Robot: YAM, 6 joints.
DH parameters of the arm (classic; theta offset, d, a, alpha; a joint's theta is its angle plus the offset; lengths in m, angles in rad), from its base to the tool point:
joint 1: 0 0.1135 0.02 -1.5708
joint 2: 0 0 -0.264 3.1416
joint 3: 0.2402 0 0.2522 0
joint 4: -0.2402 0 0.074 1.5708
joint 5: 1.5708 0 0 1.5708
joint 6: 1.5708 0.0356 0 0
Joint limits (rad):
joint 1: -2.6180..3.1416
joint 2: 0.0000..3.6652
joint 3: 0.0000..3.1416
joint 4: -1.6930..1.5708
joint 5: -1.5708..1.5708
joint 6: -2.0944..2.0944
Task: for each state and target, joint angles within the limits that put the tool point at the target. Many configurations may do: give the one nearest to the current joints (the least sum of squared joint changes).
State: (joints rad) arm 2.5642 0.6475 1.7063 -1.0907 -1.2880 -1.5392
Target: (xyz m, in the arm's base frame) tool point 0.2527 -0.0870 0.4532
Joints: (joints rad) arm 2.9390 0.2198 1.9365 -1.0943 -1.3090 -1.5392
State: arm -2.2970 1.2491 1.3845 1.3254 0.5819 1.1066
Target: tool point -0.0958 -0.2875 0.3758
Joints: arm -1.8294 1.4353 0.9121 1.2759 0.5656 1.1066
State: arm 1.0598 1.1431 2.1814 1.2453 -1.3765 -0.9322
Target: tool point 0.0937 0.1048 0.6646
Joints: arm 0.5991 1.5153 2.2164 1.0746 -1.2436 -0.9322
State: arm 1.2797 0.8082 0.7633 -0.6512 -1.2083 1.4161
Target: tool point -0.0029 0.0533 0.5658
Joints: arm 1.0159 0.8024 1.6089 -0.3079 -1.0315 1.4161
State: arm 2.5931 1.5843 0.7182 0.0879 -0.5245 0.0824
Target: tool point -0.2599 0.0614 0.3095
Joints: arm 2.8365 1.1576 0.8279 0.1039 -0.5798 0.0824
